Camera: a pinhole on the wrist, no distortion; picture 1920 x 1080 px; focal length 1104.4 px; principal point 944.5 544.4 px. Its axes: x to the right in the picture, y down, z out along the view. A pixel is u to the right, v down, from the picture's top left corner.
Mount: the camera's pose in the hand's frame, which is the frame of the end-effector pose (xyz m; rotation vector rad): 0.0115 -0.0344 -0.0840 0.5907 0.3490 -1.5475
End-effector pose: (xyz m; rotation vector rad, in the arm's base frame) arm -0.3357 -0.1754 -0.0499 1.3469 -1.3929 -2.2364
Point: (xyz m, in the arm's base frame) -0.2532 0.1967 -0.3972
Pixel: 1637 548
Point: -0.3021 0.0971 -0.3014
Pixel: 1459 597
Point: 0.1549 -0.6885 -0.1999
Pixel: behind the camera
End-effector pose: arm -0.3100 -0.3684 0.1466 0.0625 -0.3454 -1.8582
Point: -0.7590 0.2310 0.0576
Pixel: outside the picture
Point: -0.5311 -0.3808 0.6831
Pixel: 216 1030
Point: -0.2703 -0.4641 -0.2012
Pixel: behind the camera
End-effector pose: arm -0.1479 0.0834 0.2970 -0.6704 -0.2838 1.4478
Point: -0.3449 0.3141 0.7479
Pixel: 343 918
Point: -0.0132 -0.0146 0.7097
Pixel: 1143 277
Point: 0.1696 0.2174 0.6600
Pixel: 1573 928
